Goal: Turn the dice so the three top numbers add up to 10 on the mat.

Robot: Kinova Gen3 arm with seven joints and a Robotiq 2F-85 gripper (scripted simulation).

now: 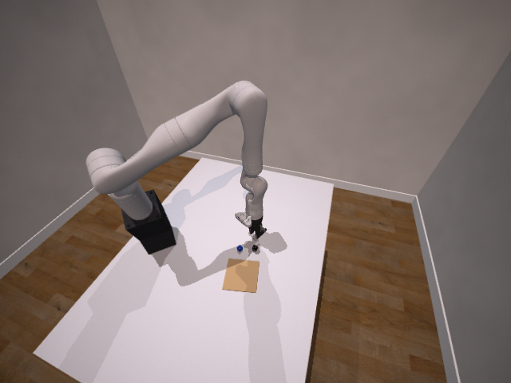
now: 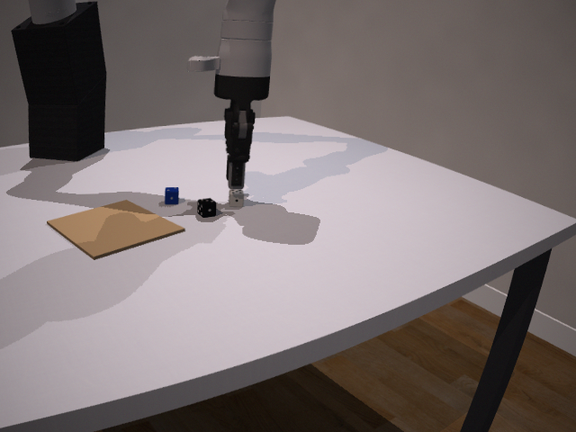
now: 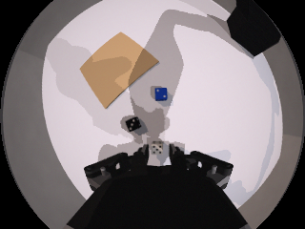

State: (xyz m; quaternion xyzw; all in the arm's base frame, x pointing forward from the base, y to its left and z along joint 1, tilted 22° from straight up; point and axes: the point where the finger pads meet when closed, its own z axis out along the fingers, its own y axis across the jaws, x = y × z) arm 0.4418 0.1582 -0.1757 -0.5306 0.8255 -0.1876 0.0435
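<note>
The white die lies 4 cm below my hand. Also, from my hand: blue die (5 cm behind, 8 cm to the right, 4 cm below); tan mat (1 cm ahead, 19 cm to the right, 5 cm below); black die (2 cm ahead, 6 cm to the right, 4 cm below).
</note>
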